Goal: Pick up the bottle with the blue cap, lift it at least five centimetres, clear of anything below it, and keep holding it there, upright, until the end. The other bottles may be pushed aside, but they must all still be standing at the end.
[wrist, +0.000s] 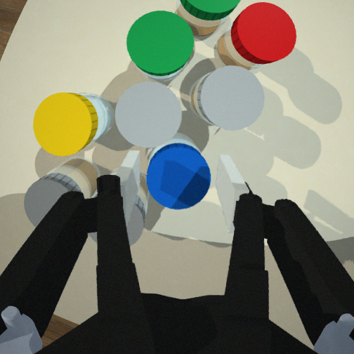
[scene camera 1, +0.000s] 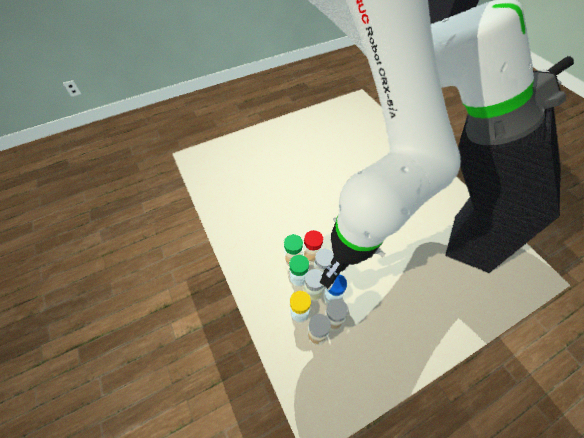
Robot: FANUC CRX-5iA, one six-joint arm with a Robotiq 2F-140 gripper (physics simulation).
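Frame: origin at the arm's base, x back, y left, z down, level; metres.
Where they show: arm's base, link origin: (scene camera 1: 503, 123).
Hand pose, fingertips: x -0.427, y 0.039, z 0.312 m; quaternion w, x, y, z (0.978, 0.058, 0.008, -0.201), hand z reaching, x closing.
Observation:
Each offset is from my fingertips to the top centre of the thing.
The bottle with the blue cap @[dx +0.007, dy +0.012, dz +0.023 m] (scene camera 1: 338, 285) (wrist: 178, 182) stands upright on the cream mat among the other bottles. My gripper (scene camera 1: 327, 278) (wrist: 178, 169) is open and points down. In the wrist view its two pale finger pads appear on either side of the blue cap, with a gap at each side, wider on the right. How far the fingertips are above or beside the cap is hard to tell. In the scene view the fingers hide part of the space next to the cap. A light grey-capped bottle @[dx -0.038, dy -0.026, dz +0.023 m] (scene camera 1: 315, 280) (wrist: 148, 114) stands close beside the blue one.
Another light grey-capped bottle @[dx +0.018, dy -0.069, dz +0.023 m] (scene camera 1: 324, 258) (wrist: 232, 98), a red-capped bottle @[dx +0.019, dy -0.137, dz +0.023 m] (scene camera 1: 313, 240) (wrist: 264, 33) and green-capped bottles @[dx -0.056, dy -0.084, dz +0.023 m] (scene camera 1: 299, 265) (wrist: 160, 43) stand behind. A yellow-capped bottle @[dx -0.102, dy +0.011, dz +0.023 m] (scene camera 1: 300, 302) (wrist: 65, 124) and darker grey-capped bottles @[dx -0.028, dy +0.072, dz +0.023 m] (scene camera 1: 337, 310) @[dx -0.087, dy +0.086, dz +0.023 m] (scene camera 1: 319, 326) stand upright near the left finger.

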